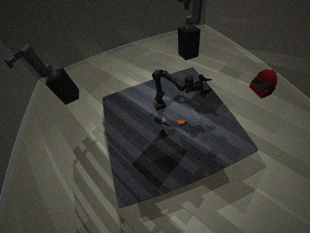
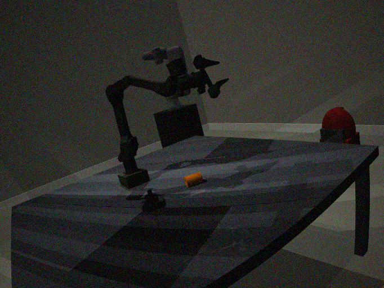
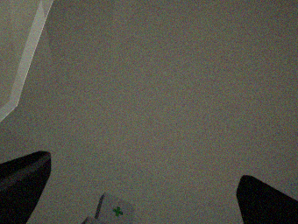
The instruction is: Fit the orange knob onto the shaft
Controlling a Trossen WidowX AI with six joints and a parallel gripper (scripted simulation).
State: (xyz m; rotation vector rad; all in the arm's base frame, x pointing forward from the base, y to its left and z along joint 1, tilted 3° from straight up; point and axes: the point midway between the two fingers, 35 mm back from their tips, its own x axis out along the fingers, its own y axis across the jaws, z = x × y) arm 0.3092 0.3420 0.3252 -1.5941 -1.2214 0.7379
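Right now my gripper tip is 1 cm short of the orange knob, 29 cm to the left of it and 36 cm above it. Also, from my gripper tip: pedestal: 3 cm ahead, 48 cm to the right, 35 cm below.
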